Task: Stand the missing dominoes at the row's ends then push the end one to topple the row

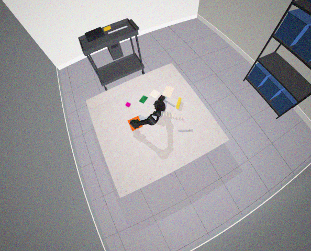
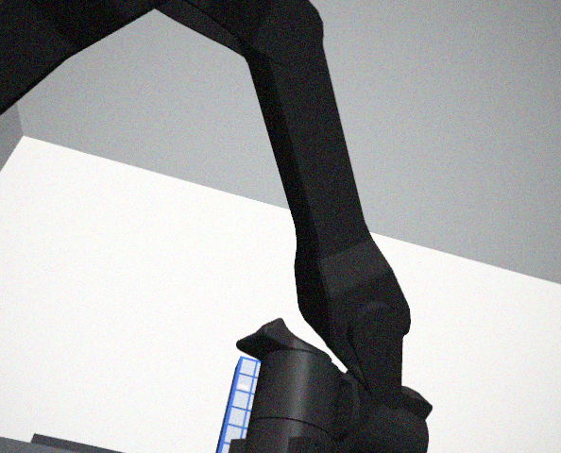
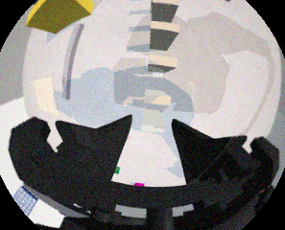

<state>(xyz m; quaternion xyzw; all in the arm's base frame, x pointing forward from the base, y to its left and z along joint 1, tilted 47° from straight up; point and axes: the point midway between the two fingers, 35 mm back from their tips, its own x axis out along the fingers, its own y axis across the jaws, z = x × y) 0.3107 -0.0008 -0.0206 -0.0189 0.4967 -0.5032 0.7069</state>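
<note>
The green tile lies 80 mm behind my gripper tip, 260 mm to the left of it and 30 mm below it. The rest, counted from my gripper tip: yellow block (260 mm ahead, 10 mm to the right, 10 mm above); grey bar (170 mm ahead, 340 mm to the right, 20 mm below); cream sheet (250 mm ahead, 220 mm to the left, 30 mm below).
</note>
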